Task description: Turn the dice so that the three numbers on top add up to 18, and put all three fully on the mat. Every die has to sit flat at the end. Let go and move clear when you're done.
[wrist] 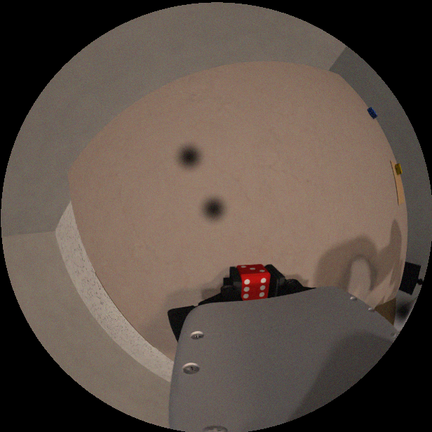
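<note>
The red die (255,286) is between the two black fingers of my gripper (249,278), near the bottom middle of the wrist view. The fingers are shut on it from both sides. Its face turned up toward the gripper shows six white pips, and the narrow side face beyond shows three. The grey gripper housing hides its near edge. The yellow die (398,169) is at the orange-tan mat (399,192) by the far right table edge; its pips are too small to read. The blue die (372,113) lies farther up that edge, off the mat, its pips unreadable.
The pinkish-tan table top (280,150) spans the view, with its edge curving along the top and left. A pale speckled strip (95,295) runs below the left edge. Dark robot parts (410,278) and the arm's shadow (340,255) show at the lower right.
</note>
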